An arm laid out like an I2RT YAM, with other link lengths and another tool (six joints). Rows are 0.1 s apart.
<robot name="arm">
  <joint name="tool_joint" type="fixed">
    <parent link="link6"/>
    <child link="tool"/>
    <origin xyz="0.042 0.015 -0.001" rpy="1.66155 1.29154 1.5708"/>
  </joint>
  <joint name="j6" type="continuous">
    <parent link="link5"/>
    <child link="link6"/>
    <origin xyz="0.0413 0 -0.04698" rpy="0 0 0"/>
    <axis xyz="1 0 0"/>
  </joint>
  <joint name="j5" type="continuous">
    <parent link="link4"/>
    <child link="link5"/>
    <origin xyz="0.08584 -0.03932 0.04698" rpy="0 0 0"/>
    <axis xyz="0 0 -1"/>
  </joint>
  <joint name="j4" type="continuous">
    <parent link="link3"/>
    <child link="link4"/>
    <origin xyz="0.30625 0.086 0.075" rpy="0 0 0"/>
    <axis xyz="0 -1 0"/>
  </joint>
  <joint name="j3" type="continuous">
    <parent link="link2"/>
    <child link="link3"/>
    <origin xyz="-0.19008 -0.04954 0" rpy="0 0 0"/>
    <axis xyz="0 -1 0"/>
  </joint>
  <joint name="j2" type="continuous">
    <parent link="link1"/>
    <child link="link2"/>
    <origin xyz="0.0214 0.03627 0.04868" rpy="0 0 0"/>
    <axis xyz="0 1 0"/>
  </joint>
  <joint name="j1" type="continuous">
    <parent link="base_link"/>
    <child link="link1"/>
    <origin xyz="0 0 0.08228" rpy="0 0 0"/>
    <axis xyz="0 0 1"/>
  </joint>
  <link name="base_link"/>
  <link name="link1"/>
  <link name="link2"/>
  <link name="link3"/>
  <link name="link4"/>
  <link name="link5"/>
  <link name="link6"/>
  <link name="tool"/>
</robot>
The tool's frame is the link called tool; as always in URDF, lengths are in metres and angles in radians. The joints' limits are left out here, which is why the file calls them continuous.
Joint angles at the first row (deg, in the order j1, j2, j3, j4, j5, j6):
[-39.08 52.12 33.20 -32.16 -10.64 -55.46]
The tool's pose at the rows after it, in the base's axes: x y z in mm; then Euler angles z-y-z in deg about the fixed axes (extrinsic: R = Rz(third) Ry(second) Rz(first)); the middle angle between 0 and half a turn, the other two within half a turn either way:
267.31, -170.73, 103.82, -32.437, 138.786, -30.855
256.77, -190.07, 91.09, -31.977, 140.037, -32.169
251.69, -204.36, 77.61, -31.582, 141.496, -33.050
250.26, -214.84, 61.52, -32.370, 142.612, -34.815
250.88, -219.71, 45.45, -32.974, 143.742, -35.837
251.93, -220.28, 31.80, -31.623, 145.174, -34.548
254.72, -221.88, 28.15, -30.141, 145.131, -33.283
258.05, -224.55, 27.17, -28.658, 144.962, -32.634
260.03, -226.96, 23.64, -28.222, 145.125, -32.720
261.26, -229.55, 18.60, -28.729, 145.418, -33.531
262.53, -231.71, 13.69, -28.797, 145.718, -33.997
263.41, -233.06, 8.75, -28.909, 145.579, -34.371
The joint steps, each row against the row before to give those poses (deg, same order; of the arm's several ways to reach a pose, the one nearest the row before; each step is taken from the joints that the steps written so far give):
[-3.91 1.97 -0.28 0.38 -1.19 -2.77]
[-4.16 3.45 0.36 1.36 -1.47 -2.06]
[-2.51 4.70 1.19 1.75 -0.62 -1.22]
[-1.21 4.85 0.83 2.96 0.61 -0.50]
[-0.28 4.34 0.56 2.76 0.69 -0.13]
[-0.02 3.76 0.72 1.45 -0.41 0.00]
[0.01 1.86 0.79 0.95 -0.73 0.39]
[0.01 1.58 1.07 0.63 -0.46 0.96]
[0.00 1.72 0.82 0.80 0.06 0.49]
[0.00 1.84 0.68 1.00 0.51 0.17]
[0.00 1.78 0.68 0.89 0.31 0.30]
[0.00 1.28 0.12 1.38 0.16 0.24]

